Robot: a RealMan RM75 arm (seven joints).
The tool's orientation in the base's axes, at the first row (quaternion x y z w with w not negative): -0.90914 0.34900 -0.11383 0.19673
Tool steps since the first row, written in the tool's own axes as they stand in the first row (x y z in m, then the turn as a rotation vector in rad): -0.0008 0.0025 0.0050 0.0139 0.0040 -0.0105; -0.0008 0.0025 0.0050 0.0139 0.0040 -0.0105; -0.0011 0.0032 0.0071 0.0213 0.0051 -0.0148; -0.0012 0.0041 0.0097 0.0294 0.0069 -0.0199; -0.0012 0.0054 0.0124 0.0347 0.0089 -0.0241; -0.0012 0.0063 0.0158 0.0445 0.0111 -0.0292; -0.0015 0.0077 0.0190 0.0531 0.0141 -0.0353
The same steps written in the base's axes. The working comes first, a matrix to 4 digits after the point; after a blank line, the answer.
The tool's axes in the first row as the columns of a matrix, in the base's axes (used below as rounded here):
0.7305 -0.5898 0.3443
-0.6794 -0.6790 0.2783
0.0697 -0.4372 -0.8967

-0.0003 0.0002 -0.0056 0.0042 -0.0151 0.0086; -0.0003 0.0002 -0.0056 0.0042 -0.0151 0.0086; -0.0002 0.0006 -0.0078 0.0075 -0.0221 0.0125; 0.0000 0.0007 -0.0106 0.0106 -0.0302 0.0169; 0.0002 0.0006 -0.0136 0.0118 -0.0363 0.0201; 0.0008 0.0009 -0.0170 0.0159 -0.0459 0.0244; 0.0009 0.0011 -0.0205 0.0183 -0.0555 0.0292
